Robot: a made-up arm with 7 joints. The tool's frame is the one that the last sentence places. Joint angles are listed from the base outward.
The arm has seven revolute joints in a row. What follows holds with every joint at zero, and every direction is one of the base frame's. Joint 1 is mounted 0.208 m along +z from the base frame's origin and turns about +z. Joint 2 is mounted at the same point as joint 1 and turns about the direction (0, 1, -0.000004). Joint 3 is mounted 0.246 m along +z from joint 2 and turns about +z. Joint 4 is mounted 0.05 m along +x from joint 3 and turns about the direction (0, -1, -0.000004). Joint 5 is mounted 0.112 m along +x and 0.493 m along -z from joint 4 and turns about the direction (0, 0.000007, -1). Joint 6 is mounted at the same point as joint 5 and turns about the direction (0, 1, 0.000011). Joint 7 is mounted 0.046 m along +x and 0.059 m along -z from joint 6 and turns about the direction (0, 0.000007, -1). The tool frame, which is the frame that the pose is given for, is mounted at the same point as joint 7; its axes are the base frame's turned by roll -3.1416, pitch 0 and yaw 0 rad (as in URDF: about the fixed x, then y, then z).
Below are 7 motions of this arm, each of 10 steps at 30 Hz.
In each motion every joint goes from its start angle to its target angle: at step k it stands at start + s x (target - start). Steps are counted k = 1, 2, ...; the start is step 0. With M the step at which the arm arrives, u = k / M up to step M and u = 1 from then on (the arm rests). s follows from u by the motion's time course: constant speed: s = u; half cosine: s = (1 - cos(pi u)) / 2; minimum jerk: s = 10 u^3 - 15 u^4 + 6 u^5.
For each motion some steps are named. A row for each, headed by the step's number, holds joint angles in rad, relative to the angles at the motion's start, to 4 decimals.
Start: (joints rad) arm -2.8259 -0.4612 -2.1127 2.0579 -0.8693 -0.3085 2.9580
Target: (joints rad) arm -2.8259 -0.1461 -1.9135 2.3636 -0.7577 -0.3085 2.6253
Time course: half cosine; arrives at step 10
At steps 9, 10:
9: 0.0000 0.3074 0.1943 0.2982 0.1089 0.0000 -0.3246
10: 0.0000 0.3151 0.1992 0.3057 0.1116 0.0000 -0.3327

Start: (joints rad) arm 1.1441 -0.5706 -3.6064 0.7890 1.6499 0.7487 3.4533
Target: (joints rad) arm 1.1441 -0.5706 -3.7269 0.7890 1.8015 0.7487 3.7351
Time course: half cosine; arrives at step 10
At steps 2, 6, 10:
2: 0.0000 0.0000 -0.0115 0.0000 0.0145 0.0000 0.0269
6: 0.0000 0.0000 -0.0789 0.0000 0.0992 0.0000 0.1844
10: 0.0000 0.0000 -0.1205 0.0000 0.1516 0.0000 0.2818

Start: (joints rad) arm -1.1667 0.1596 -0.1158 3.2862 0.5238 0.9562 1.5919
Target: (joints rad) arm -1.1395 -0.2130 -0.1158 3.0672 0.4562 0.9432 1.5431
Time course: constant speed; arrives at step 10
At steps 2, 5, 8, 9, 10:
2: 0.0054 -0.0745 0.0000 -0.0438 -0.0135 -0.0026 -0.0098
5: 0.0136 -0.1863 0.0000 -0.1095 -0.0338 -0.0065 -0.0244
8: 0.0218 -0.2981 0.0000 -0.1752 -0.0541 -0.0104 -0.0390
9: 0.0245 -0.3353 0.0000 -0.1971 -0.0608 -0.0117 -0.0439
10: 0.0272 -0.3726 0.0000 -0.2190 -0.0676 -0.0130 -0.0488

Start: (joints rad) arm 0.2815 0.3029 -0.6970 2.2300 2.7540 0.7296 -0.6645
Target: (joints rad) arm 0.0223 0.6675 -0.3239 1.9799 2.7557 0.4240 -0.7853
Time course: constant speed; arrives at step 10
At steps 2, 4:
2: -0.0518 0.0729 0.0746 -0.0500 0.0003 -0.0611 -0.0242
4: -0.1037 0.1458 0.1492 -0.1000 0.0007 -0.1222 -0.0483

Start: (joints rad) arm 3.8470 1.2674 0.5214 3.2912 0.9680 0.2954 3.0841
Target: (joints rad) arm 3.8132 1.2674 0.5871 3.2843 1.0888 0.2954 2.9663
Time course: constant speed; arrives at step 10
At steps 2, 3, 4, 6, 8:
2: -0.0068 0.0000 0.0131 -0.0014 0.0242 0.0000 -0.0236
3: -0.0101 0.0000 0.0197 -0.0021 0.0362 0.0000 -0.0353
4: -0.0135 0.0000 0.0263 -0.0028 0.0483 0.0000 -0.0471
6: -0.0203 0.0000 0.0394 -0.0041 0.0725 0.0000 -0.0707
8: -0.0270 0.0000 0.0526 -0.0055 0.0966 0.0000 -0.0942

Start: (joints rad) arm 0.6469 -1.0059 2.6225 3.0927 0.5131 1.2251 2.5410
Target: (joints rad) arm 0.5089 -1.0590 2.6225 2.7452 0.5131 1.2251 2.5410
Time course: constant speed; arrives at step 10
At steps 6, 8, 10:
6: -0.0828 -0.0319 0.0000 -0.2085 0.0000 0.0000 0.0000
8: -0.1104 -0.0425 0.0000 -0.2780 0.0000 0.0000 0.0000
10: -0.1380 -0.0531 0.0000 -0.3475 0.0000 0.0000 0.0000

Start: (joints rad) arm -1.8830 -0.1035 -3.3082 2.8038 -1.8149 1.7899 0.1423
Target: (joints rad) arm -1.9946 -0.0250 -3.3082 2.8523 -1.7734 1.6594 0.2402
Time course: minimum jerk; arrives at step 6
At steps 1, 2, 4, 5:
1: -0.0040 0.0028 0.0000 0.0017 0.0015 -0.0046 0.0035
2: -0.0234 0.0165 0.0000 0.0102 0.0087 -0.0274 0.0205
4: -0.0882 0.0620 0.0000 0.0383 0.0328 -0.1031 0.0774
5: -0.1076 0.0757 0.0000 0.0468 0.0400 -0.1259 0.0944

